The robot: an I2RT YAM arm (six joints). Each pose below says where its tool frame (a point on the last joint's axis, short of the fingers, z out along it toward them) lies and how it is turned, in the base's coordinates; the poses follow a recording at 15 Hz.
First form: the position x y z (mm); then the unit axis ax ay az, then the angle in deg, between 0 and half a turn.
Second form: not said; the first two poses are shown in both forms.
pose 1, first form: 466.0 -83.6 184.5 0.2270 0.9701 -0.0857 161.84
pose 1, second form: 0.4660 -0.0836 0.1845 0.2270 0.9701 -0.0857 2.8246
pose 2, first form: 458.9 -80.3 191.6 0.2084 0.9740 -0.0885 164.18
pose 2, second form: 0.4589 -0.0803 0.1916 0.2084 0.9740 -0.0885 2.8655
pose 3, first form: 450.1 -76.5 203.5 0.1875 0.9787 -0.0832 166.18
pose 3, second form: 0.4501 -0.0765 0.2035 0.1875 0.9787 -0.0832 2.9004
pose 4, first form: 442.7 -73.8 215.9 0.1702 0.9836 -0.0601 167.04
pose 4, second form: 0.4427 -0.0738 0.2159 0.1702 0.9836 -0.0601 2.9154
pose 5, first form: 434.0 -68.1 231.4 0.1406 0.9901 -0.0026 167.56
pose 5, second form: 0.4340 -0.0681 0.2314 0.1406 0.9901 -0.0026 2.9245
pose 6, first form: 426.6 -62.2 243.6 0.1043 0.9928 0.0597 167.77
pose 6, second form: 0.4266 -0.0622 0.2436 0.1043 0.9928 0.0597 2.9281
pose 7, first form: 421.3 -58.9 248.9 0.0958 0.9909 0.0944 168.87
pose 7, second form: 0.4213 -0.0589 0.2489 0.0958 0.9909 0.0944 2.9473
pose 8, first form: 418.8 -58.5 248.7 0.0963 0.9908 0.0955 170.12
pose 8, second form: 0.4188 -0.0585 0.2487 0.0963 0.9908 0.0955 2.9692
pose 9, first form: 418.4 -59.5 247.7 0.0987 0.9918 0.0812 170.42
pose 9, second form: 0.4184 -0.0595 0.2477 0.0987 0.9918 0.0812 2.9744
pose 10, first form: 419.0 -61.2 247.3 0.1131 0.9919 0.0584 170.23
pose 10, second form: 0.4190 -0.0612 0.2473 0.1131 0.9919 0.0584 2.9711
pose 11, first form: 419.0 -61.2 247.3 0.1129 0.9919 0.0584 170.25
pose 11, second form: 0.4190 -0.0612 0.2473 0.1129 0.9919 0.0584 2.9714
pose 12, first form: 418.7 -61.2 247.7 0.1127 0.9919 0.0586 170.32
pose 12, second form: 0.4187 -0.0612 0.2477 0.1127 0.9919 0.0586 2.9726
